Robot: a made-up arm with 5 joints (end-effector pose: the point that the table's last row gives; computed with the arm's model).
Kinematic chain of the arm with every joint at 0, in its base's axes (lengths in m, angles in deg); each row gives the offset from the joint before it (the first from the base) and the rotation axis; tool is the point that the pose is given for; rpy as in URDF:
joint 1: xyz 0 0 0.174 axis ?
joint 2: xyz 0 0 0 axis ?
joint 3: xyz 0.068 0 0.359 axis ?
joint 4: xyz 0.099 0 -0.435 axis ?
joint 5: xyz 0.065 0 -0.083 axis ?
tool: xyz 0 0 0 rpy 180 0 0
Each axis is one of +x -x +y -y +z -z.
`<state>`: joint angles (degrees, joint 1 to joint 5).
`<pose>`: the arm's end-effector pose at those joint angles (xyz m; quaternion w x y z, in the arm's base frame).
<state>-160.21 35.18 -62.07 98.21 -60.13</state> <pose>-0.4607 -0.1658 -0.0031 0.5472 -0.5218 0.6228 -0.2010</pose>
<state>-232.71 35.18 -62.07 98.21 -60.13</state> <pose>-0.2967 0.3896 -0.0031 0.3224 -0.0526 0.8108 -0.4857</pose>
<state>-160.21 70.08 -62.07 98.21 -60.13</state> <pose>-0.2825 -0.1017 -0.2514 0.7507 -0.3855 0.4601 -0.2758</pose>
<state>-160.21 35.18 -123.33 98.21 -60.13</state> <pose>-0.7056 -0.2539 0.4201 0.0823 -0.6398 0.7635 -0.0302</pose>
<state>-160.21 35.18 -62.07 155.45 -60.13</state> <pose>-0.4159 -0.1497 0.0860 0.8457 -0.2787 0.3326 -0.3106</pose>
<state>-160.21 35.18 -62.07 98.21 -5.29</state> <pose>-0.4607 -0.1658 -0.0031 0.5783 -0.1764 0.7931 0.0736</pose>
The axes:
joint 1: +z
joint 2: +y
joint 3: +y
joint 4: +y
joint 5: -z

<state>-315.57 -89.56 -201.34 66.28 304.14</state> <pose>-0.5956 -0.5839 0.0105 0.0921 -0.2433 -0.2914 0.9205</pose>
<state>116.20 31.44 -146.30 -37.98 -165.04</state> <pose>-0.2554 0.5190 0.8210 0.4019 -0.1815 0.1490 0.8851</pose>
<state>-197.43 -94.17 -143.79 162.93 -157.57</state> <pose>0.6557 -0.2059 0.4039 0.0266 0.7457 -0.2704 -0.6084</pose>
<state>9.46 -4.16 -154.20 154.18 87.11</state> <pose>0.1786 0.0298 0.8998 0.0272 -0.7785 0.6265 -0.0243</pose>
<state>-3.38 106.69 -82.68 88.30 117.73</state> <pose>0.1361 -0.0080 -0.4605 0.6979 0.2738 -0.4850 -0.4502</pose>
